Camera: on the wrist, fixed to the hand. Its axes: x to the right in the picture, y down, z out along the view.
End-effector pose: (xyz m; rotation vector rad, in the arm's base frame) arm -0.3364 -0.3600 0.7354 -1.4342 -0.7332 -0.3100
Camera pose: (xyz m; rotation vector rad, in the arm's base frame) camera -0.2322 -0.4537 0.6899 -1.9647 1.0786 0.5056
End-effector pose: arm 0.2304 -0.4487 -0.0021 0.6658 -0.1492 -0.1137
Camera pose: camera 0.2832 -0.3156 -0.0369 -0.2021 -0.1928 1.5244
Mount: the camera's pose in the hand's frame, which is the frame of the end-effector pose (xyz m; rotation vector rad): 0.0281 0.0853 -0.1168 -0.6090 0.4382 1.6674
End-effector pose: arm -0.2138 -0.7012 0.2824 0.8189 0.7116 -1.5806
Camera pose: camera -0.1179 -0.6354 0.1919 0.8551 0.4597 0.3129
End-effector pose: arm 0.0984 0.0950 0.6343 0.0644 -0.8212 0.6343
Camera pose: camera 0.1431 0.2126 0.5576 -1.3985 -0.4489 1.8123
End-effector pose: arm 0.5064 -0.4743 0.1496 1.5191 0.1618 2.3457
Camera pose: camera 0.3718 -0.5342 0.1482 -0.4272 1.3829 -1.9149
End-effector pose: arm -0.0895 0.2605 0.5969 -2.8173 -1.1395 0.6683
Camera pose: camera 0.0312 0.2321 0.6765 2.2704 -0.9921 0.3334
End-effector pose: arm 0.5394 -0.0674 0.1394 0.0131 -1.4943 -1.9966
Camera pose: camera 0.6008 -0.1945 0.1817 -0.7308 -0.1888 -0.8049
